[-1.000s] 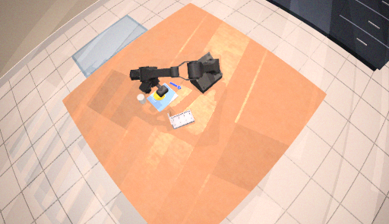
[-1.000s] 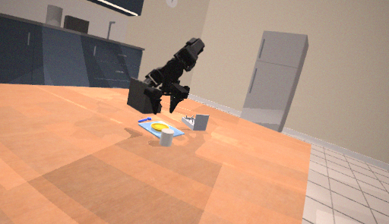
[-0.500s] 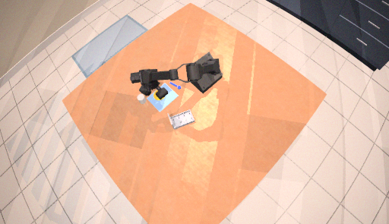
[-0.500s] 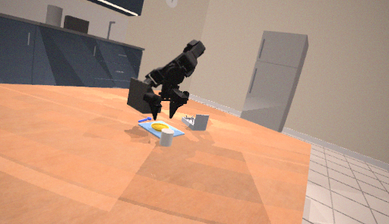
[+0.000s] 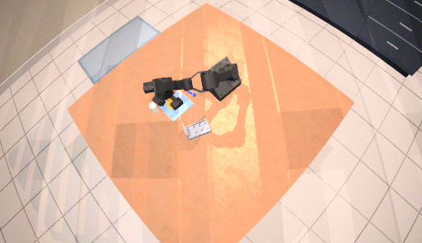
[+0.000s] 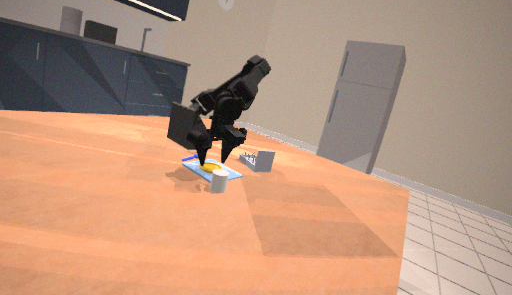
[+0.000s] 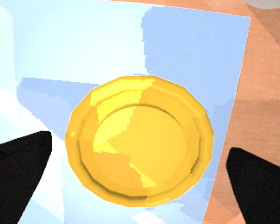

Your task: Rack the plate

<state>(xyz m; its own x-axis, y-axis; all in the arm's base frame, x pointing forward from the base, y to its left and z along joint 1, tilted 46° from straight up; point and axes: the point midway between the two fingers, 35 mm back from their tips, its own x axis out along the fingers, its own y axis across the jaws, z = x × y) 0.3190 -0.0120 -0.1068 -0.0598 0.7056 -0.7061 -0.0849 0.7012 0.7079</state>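
Now: the yellow plate 10 mm behind my gripper tip and 10 mm below it. Round my gripper tip: light blue mat 10 mm behind, 20 mm to the left, 30 mm below; then white cup 100 mm ahead, 50 mm to the right; then blue utensil 120 mm behind, 10 mm to the left, 20 mm below.
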